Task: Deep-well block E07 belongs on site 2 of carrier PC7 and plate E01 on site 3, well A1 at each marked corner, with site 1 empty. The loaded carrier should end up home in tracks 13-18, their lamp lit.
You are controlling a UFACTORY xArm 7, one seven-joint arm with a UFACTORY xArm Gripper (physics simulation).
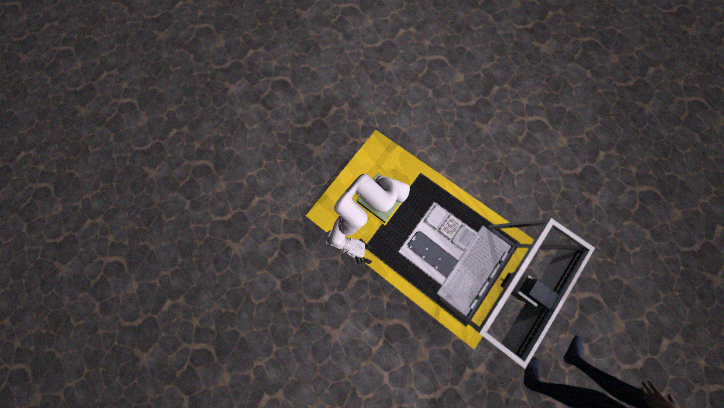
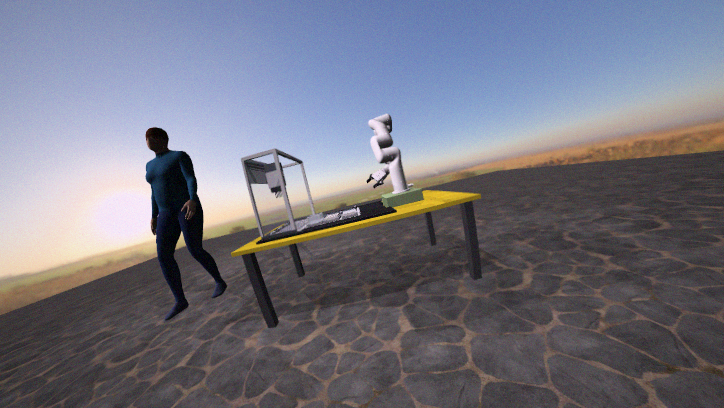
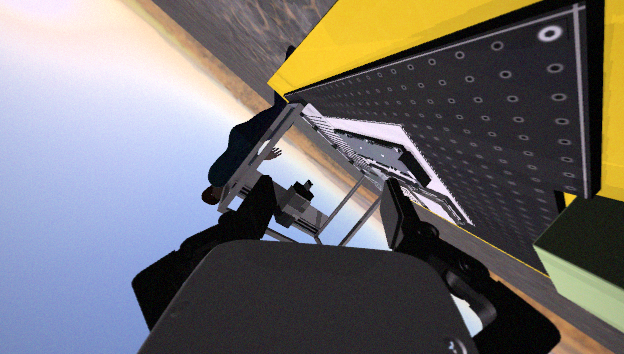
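My gripper is open and empty, raised near the table's edge beside the robot base, well away from the labware. A long dark-grey carrier, seemingly PC7, lies on the white area in front of the deck. Beside it is a row with a pale square piece, a patterned piece and a light-grey piece. Which are E07 and E01, and their A1 corners, cannot be told. The striped deck adjoins them. Track numbers and lamps are too small to read.
A tall frame with a dark hanging head stands at the table's far end. The black perforated mat lies on the yellow table. A person stands beyond the frame.
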